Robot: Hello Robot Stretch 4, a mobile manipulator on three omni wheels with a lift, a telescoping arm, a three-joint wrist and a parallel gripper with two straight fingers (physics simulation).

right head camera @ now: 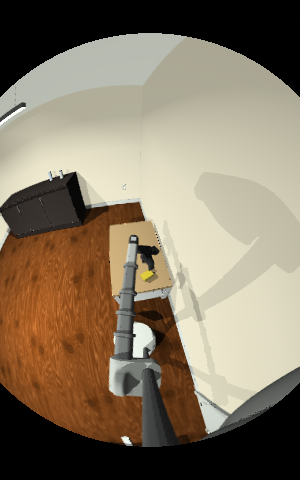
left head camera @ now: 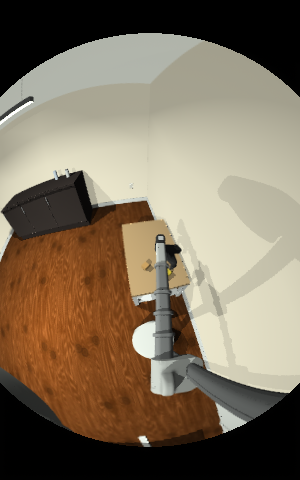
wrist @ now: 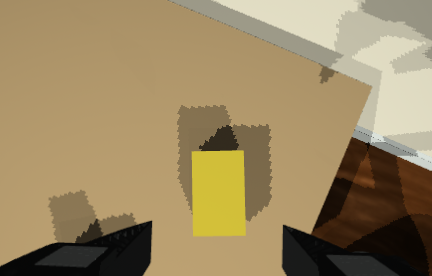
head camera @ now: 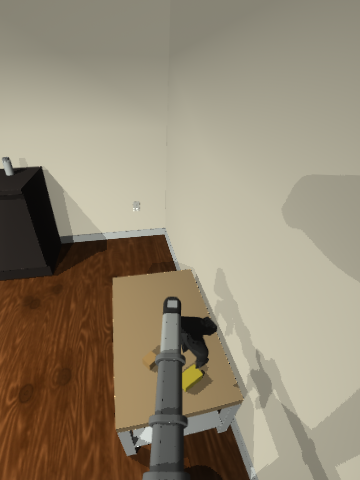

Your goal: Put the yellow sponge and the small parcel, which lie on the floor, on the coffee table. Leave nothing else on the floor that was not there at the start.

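Frame: origin at the robot's base, x ahead, y right, z down, level; millimetres.
Seen in the pictures: gripper, fingertip midpoint: [right head camera: 146, 266] [wrist: 216, 243] [head camera: 191, 359]; robot's base, origin of the base link: [right head camera: 135, 339] [left head camera: 152, 338].
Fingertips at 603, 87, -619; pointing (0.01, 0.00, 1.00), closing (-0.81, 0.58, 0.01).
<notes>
Pixels of each thing's top centre, then the offset from my fingertips to it, as dx, dy, dz. Level surfaces: height alone.
- yellow sponge, middle of its top: [wrist: 218, 193] [head camera: 190, 375] [right head camera: 146, 273] [left head camera: 165, 272] +5, +6, +151
- coffee table, its level: dz +196
- small parcel, middle of its top: [head camera: 150, 357] [left head camera: 144, 264] +82, -179, +146
- Wooden floor, its level: dz +646
The yellow sponge [head camera: 191, 378] [left head camera: 169, 272] [right head camera: 147, 275] [wrist: 218, 193] lies flat on the coffee table [head camera: 135, 300] [left head camera: 137, 237] [right head camera: 119, 242] [wrist: 100, 100], towards the table's near end. The small parcel [head camera: 150, 359] [left head camera: 146, 266], a light brown box, stands on the same table top to the left of the sponge, partly behind the arm in the head view. It is hidden behind the arm in the right head view. My gripper [wrist: 216, 243] [head camera: 201, 364] is open above the table. Its fingers stand wide, one to each side of the sponge in the wrist view, and do not touch it.
A wall runs close along the table's right side. A dark cabinet [head camera: 22, 225] [left head camera: 55, 207] [right head camera: 47, 207] with small cans [head camera: 8, 166] on top stands at the back left. My arm [head camera: 169, 395] reaches over the table. Wooden floor [head camera: 60, 340] lies left of the table.
</notes>
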